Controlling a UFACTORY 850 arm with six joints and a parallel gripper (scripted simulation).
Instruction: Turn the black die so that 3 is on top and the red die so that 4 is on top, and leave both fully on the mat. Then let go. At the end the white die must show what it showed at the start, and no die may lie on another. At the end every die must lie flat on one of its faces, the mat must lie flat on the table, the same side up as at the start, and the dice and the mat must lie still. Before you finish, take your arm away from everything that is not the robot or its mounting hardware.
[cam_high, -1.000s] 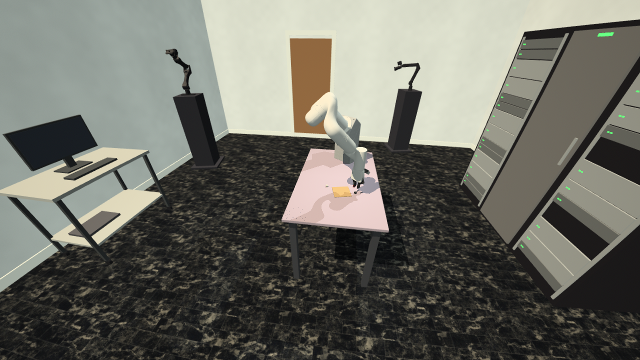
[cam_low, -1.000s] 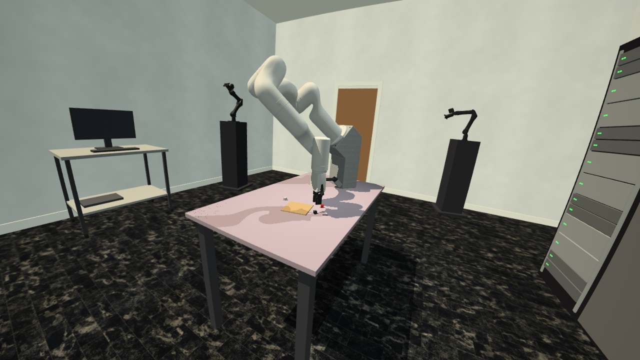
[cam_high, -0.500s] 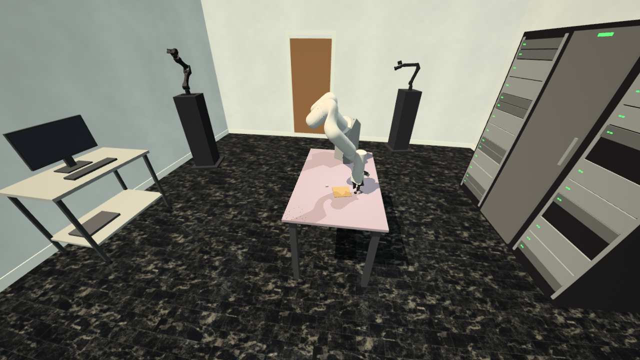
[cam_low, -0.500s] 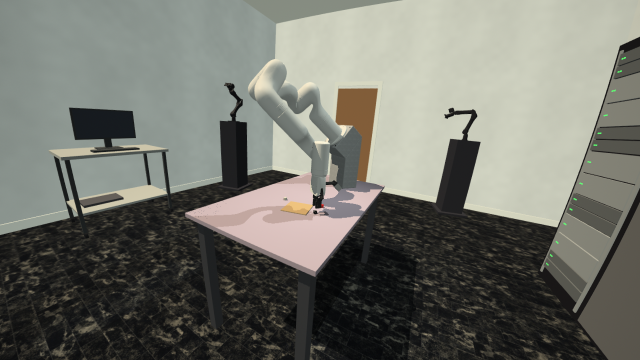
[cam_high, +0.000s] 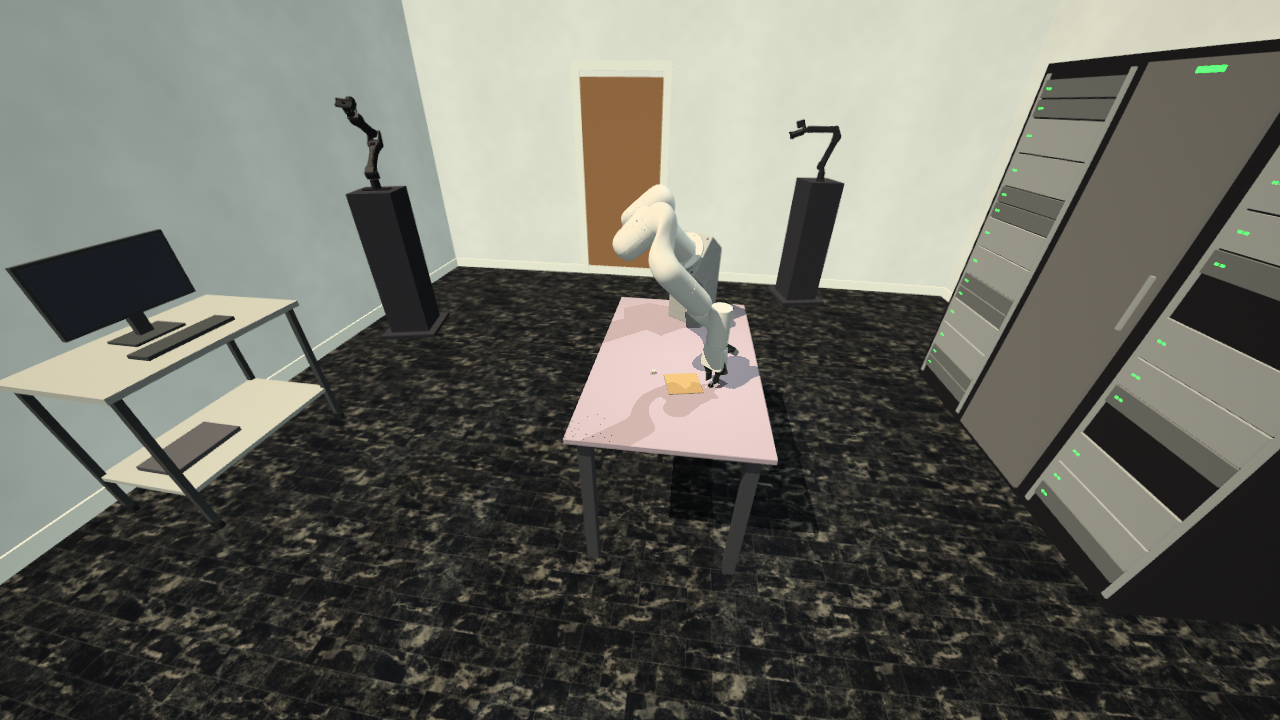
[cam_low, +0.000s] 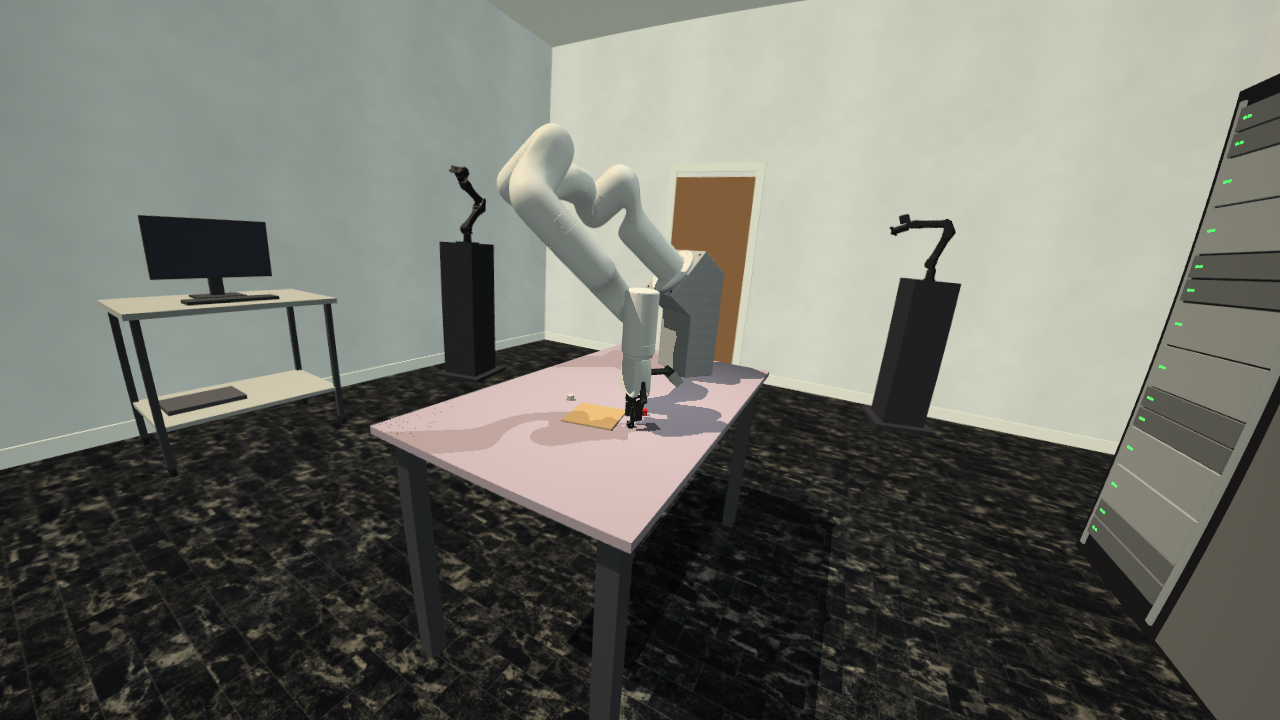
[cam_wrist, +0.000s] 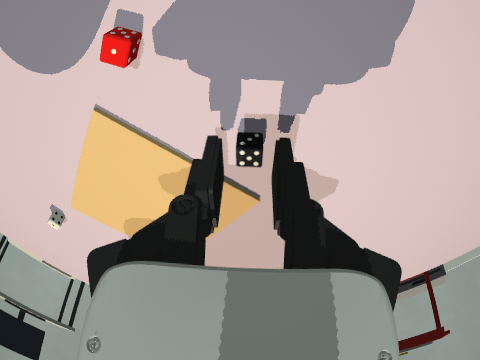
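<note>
The black die lies 4 cm below my hand and 1 cm to the right of it. Round my hand: mat (11 cm to the right, 4 cm below, 3 cm behind); then red die (9 cm behind, 4 cm below, 1 cm to the left); then white die (22 cm to the right, 11 cm behind, 4 cm below).
</note>
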